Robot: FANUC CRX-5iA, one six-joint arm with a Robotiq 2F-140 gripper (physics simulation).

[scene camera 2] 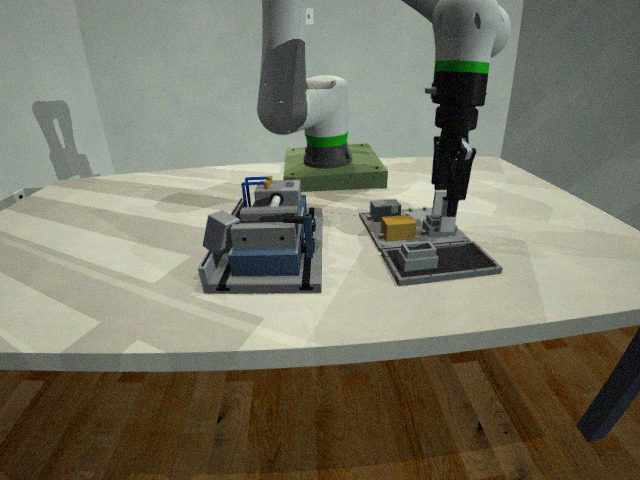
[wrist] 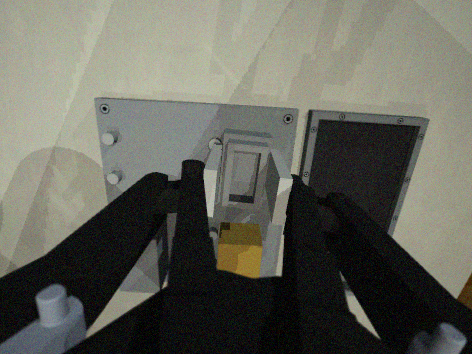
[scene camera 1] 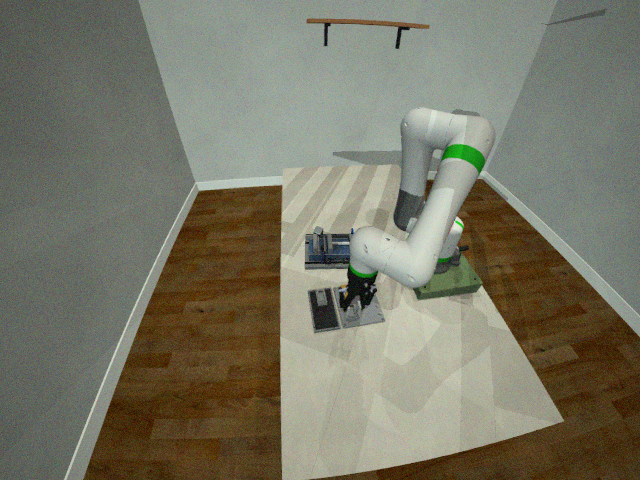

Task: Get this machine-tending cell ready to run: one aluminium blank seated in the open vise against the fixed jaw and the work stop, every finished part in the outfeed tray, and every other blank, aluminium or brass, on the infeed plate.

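Pixels of known places: gripper, between the fingertips: (scene camera 2: 441,226) (wrist: 244,163) (scene camera 1: 351,313); arm's base, origin of its link: (scene camera 2: 327,160).
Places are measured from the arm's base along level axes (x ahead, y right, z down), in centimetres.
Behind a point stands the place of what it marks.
My gripper (scene camera 1: 354,308) @[y -15.1, x 44.4, z 3.3 cm] (scene camera 2: 444,214) @[y -15.1, x 44.4, z 3.3 cm] (wrist: 244,163) @[y -15.1, x 44.4, z 3.3 cm] points down over the infeed plate (scene camera 2: 457,238) @[y -17.1, x 47.7, z 4.6 cm] (wrist: 160,125) @[y -18.0, x 37.2, z 4.6 cm], its pads against both long sides of a grey finished part (scene camera 2: 431,225) @[y -12.0, x 45.5, z 2.2 cm] (wrist: 243,172) @[y -14.6, x 44.3, z 2.5 cm] with a stepped top and pocket. That part is low at the plate; any gap beneath is unclear. A brass blank (scene camera 2: 398,228) @[y -4.8, x 45.9, z 1.9 cm] (wrist: 240,250) @[y -8.0, x 44.1, z 1.0 cm] and a grey aluminium blank (scene camera 2: 385,209) @[y -5.4, x 36.8, z 1.8 cm] (wrist: 145,277) @[y -4.9, x 35.6, z 1.0 cm] stand on the plate. Another finished part (scene camera 1: 321,297) @[y -5.6, x 54.3, z 2.7 cm] (scene camera 2: 419,256) @[y -4.7, x 55.8, z 2.4 cm] lies in the outfeed tray (scene camera 2: 444,277) @[y -7.8, x 59.4, z 4.7 cm] (wrist: 370,116) @[y -19.1, x 54.8, z 4.2 cm]. The vise (scene camera 1: 330,253) @[y 14.1, x 45.9, z -1.1 cm] (scene camera 2: 264,262) @[y 20.7, x 54.6, z 0.8 cm] has its jaw gap largely hidden.
A tilted grey box (scene camera 2: 220,232) @[y 27.2, x 51.0, z -3.4 cm] stands beside the vise, with blue tubing (scene camera 2: 245,188) @[y 23.8, x 33.1, z -4.3 cm] behind. The green robot base (scene camera 1: 449,286) @[y -14.6, x 1.0, z -0.5 cm] (scene camera 2: 336,180) @[y 0.1, x 12.6, z 2.5 cm] is at the back of the table in the second scene view. Plate and tray lie side by side, close together.
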